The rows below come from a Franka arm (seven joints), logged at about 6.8 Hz.
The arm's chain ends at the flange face. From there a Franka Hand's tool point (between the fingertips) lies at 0.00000 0.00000 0.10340 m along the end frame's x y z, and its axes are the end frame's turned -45 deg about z.
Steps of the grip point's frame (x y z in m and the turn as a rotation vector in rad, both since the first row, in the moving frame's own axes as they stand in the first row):
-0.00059, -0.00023, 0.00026, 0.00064, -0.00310, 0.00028
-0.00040, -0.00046, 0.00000, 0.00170, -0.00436, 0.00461
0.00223, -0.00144, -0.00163, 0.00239, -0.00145, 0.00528
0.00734, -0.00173, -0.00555, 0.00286, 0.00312, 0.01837
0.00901, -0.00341, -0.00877, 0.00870, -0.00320, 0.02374
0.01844, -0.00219, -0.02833, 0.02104, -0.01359, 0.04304
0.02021, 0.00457, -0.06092, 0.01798, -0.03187, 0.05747
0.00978, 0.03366, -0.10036, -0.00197, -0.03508, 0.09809
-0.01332, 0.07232, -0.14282, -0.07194, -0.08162, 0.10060
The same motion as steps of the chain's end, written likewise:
-0.00031, 0.00007, 0.00026, -0.00174, -0.00264, 0.00028
-0.00016, -0.00024, 0.00000, -0.00188, -0.00429, 0.00461
0.00084, -0.00253, -0.00163, 0.00066, -0.00272, 0.00528
0.00394, -0.00598, -0.00555, 0.00423, 0.00018, 0.01837
0.00482, -0.00837, -0.00877, 0.00389, -0.00841, 0.02374
0.01401, -0.01399, -0.02830, 0.00527, -0.02449, 0.04304
0.02119, -0.01197, -0.06085, -0.00982, -0.03525, 0.05747
0.03327, 0.01430, -0.10030, -0.02620, -0.02341, 0.09809
0.04299, 0.04941, -0.14221, -0.10858, -0.00684, 0.10060

